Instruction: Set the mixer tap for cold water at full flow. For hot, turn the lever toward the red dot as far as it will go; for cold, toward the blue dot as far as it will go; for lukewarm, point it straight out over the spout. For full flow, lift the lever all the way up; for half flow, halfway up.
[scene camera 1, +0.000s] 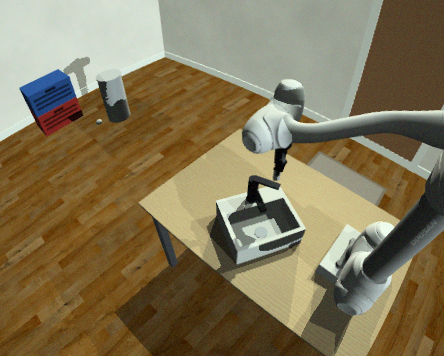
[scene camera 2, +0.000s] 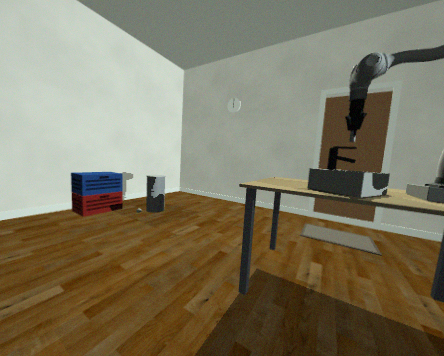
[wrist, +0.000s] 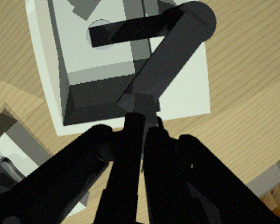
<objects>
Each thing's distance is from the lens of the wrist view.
my gripper (wrist: 142, 108): 21 cm
dark mixer tap (wrist: 154, 26): 30 cm
</objects>
